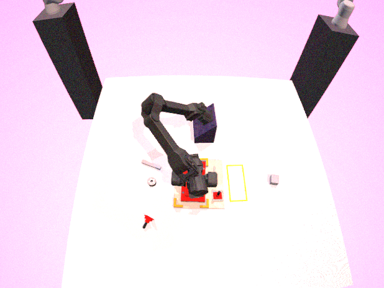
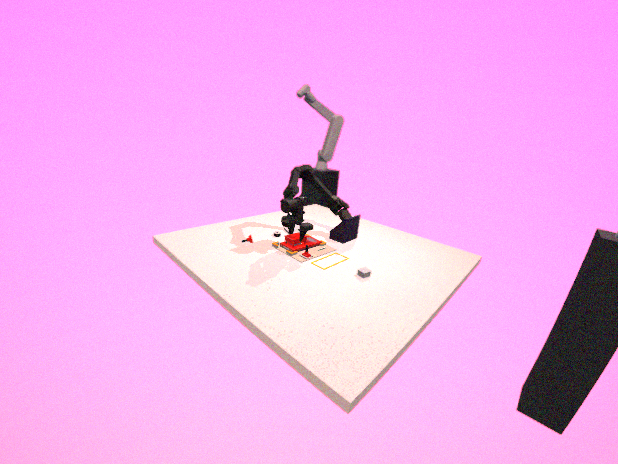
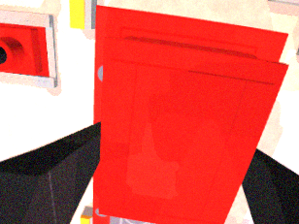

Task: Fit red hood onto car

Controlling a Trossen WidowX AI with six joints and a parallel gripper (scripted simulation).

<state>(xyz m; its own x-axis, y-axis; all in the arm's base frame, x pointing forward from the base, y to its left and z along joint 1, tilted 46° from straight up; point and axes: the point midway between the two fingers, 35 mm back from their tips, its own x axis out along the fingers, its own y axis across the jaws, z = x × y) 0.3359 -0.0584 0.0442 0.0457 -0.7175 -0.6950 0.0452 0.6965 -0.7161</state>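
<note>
Right now my gripper tip is 10 mm below the red hood. The rest, counted from my gripper tip: grey ring: 190 mm to the right, 40 mm below, 40 mm behind; then pale rod: 200 mm to the right, 130 mm behind, 50 mm below.
</note>
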